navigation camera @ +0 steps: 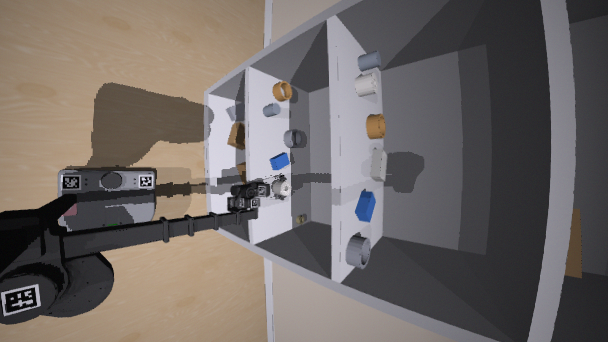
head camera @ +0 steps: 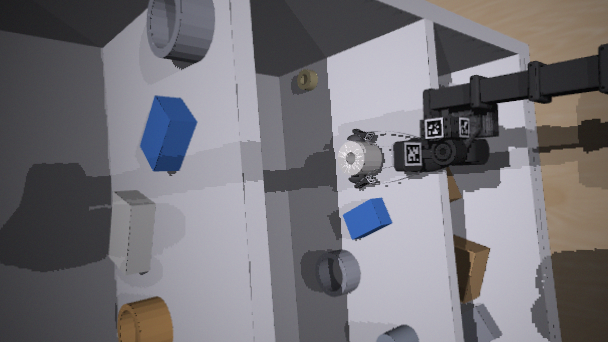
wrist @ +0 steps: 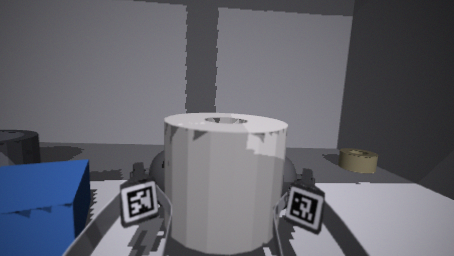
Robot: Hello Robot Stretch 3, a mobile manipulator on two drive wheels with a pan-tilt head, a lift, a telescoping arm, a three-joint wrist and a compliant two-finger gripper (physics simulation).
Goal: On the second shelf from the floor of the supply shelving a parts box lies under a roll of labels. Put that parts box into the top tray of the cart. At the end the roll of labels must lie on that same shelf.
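Places are measured from the robot's base along level axes (x up, y left, z back), in metres.
Pixels of known places: gripper, fingertip midpoint: (navigation camera: 285, 187) (head camera: 349, 159); robot's base, origin of the base link: (navigation camera: 112, 179).
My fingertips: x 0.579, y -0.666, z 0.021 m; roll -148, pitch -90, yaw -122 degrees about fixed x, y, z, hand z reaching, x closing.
Note:
For each thing: its top centre in the pictures, then the offset to it from my fingertips. Level surfaces: height alone.
- second shelf, its level: dx -0.045 m
- blue parts box, middle of its top: (wrist: 30, 181) (head camera: 361, 219) (navigation camera: 282, 161) dy +0.021, dx -0.005, dz -0.133 m
- grey ring, middle of its top: (head camera: 330, 274) (navigation camera: 296, 138) dy -0.070, dx +0.003, dz -0.264 m
- small tan ring, middle of its top: (wrist: 358, 152) (head camera: 303, 79) (navigation camera: 301, 220) dy -0.161, dx -0.020, dz +0.207 m
- blue box, middle of its top: (head camera: 154, 133) (navigation camera: 371, 207) dy +0.027, dx +0.452, dz +0.039 m
- brown box, middle of its top: (head camera: 451, 270) (navigation camera: 243, 135) dy +0.001, dx -0.412, dz -0.319 m
My gripper (head camera: 365, 158) (navigation camera: 281, 188) (wrist: 222, 170) is shut on the white roll of labels (head camera: 371, 156) (navigation camera: 284, 189) (wrist: 225, 175), one finger on each side. The roll is upright and low over the second shelf (head camera: 395, 290) (navigation camera: 265, 227) (wrist: 390, 215); whether its underside touches the board I cannot tell. The blue parts box (head camera: 367, 219) (navigation camera: 279, 161) (wrist: 37, 200) lies on the same shelf beside the roll, apart from it, to the left in the wrist view. Nothing lies on top of the box. The cart does not show in these views.
A grey ring (head camera: 339, 272) (navigation camera: 292, 138) stands beyond the blue box. A small tan ring (head camera: 307, 80) (navigation camera: 301, 219) (wrist: 358, 161) lies near the side wall. The shelf above holds another blue box (head camera: 168, 134) (navigation camera: 365, 205) and several items. A brown box (head camera: 471, 270) (navigation camera: 236, 136) is on the lowest board.

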